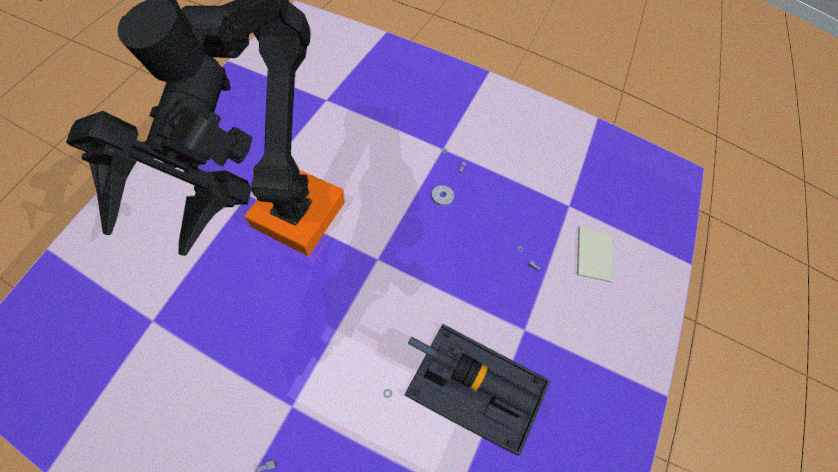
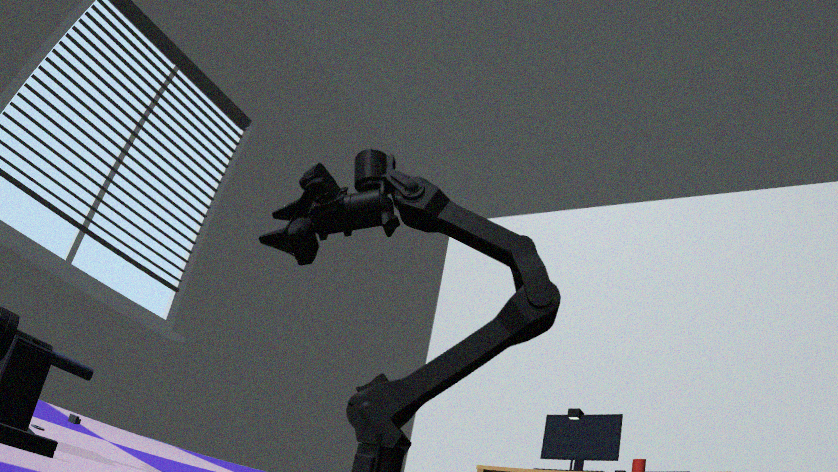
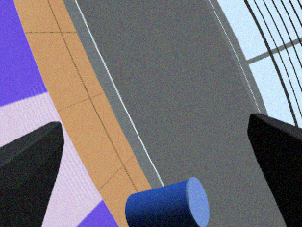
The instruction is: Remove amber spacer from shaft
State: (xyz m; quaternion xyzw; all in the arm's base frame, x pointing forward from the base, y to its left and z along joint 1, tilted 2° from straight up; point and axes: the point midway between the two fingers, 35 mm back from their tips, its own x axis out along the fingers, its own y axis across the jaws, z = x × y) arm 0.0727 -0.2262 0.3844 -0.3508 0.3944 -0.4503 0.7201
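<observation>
My gripper tip is 340 mm short of the shaft, 120 mm to the right of it and 340 mm above it. Also, from my gripper tip: amber spacer 390 mm ahead, 110 mm to the left, 340 mm below; pale card 550 mm ahead, 490 mm to the left, 420 mm below.
</observation>
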